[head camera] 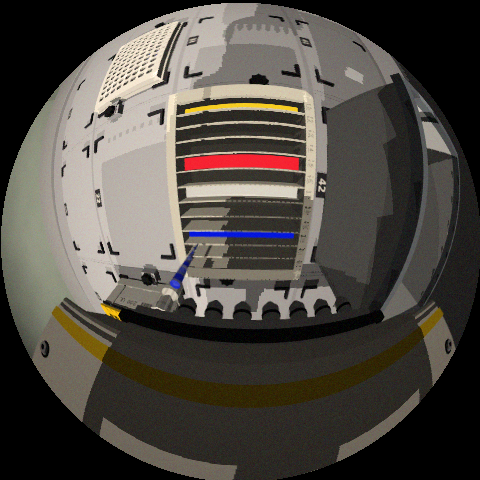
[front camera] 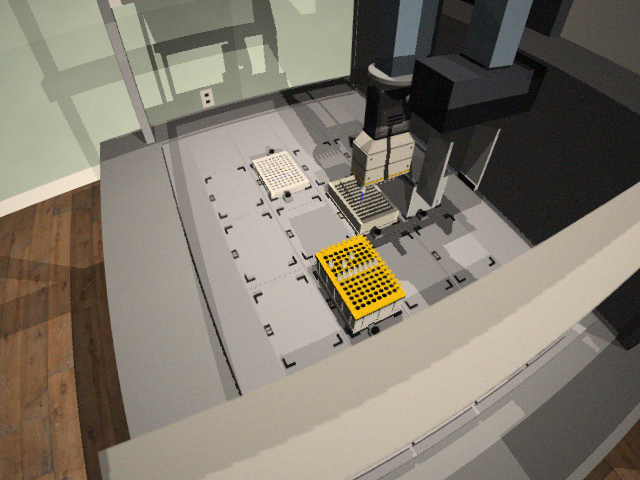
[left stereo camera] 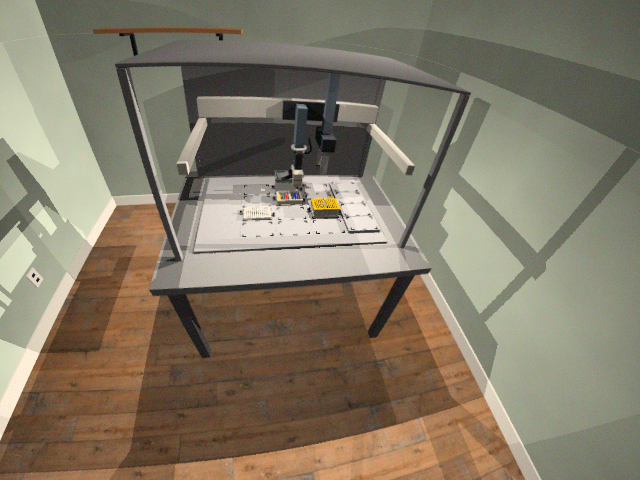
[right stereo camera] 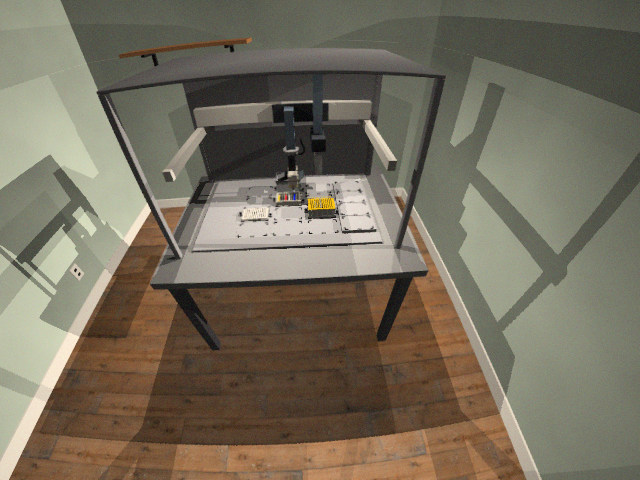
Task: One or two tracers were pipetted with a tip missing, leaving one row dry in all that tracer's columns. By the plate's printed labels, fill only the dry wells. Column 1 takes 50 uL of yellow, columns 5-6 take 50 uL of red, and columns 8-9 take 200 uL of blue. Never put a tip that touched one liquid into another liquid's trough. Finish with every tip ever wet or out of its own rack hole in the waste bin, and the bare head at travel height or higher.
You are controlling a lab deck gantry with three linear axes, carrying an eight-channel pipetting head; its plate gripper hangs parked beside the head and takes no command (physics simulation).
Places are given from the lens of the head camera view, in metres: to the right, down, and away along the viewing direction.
pipette tip (head camera: 166,299): -0.03, 0.02, 0.05
